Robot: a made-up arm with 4 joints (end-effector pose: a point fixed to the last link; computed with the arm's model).
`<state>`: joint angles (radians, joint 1 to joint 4).
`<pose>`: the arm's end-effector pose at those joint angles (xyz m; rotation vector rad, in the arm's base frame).
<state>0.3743 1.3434 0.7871 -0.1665</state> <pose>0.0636 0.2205 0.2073 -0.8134 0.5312 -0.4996</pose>
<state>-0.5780 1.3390 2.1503 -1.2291</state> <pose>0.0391 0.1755 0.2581 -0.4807 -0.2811 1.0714</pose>
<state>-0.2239 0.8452 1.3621 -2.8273</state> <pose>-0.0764 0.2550 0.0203 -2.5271 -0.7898 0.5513</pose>
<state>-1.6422 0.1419 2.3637 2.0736</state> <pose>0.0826 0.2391 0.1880 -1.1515 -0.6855 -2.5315</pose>
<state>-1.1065 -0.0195 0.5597 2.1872</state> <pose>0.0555 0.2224 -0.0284 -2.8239 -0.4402 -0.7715</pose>
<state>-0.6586 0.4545 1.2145 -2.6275</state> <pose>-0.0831 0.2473 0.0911 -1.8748 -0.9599 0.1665</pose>
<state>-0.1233 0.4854 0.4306 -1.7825</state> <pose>0.0042 0.2908 0.1322 -1.7874 0.1324 0.1378</pose>
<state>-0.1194 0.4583 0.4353 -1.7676</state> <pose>0.0011 0.2890 0.1345 -1.7676 0.1014 0.1471</pose>
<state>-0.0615 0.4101 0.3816 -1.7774</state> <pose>0.0012 0.2911 0.1237 -1.8245 0.1008 0.1185</pose>
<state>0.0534 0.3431 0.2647 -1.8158</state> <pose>0.0055 0.2948 0.0986 -1.9629 0.1352 0.0444</pose>
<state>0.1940 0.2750 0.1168 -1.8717</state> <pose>0.0136 0.2946 0.0667 -2.1393 0.1935 -0.0613</pose>
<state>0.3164 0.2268 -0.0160 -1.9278</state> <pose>0.0227 0.2891 0.0388 -2.2968 0.2586 -0.1697</pose>
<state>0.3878 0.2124 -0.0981 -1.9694</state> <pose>0.0299 0.2830 0.0217 -2.3972 0.3163 -0.2488</pose>
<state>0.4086 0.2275 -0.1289 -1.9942</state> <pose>0.0344 0.2797 0.0145 -2.4427 0.3621 -0.2893</pose>
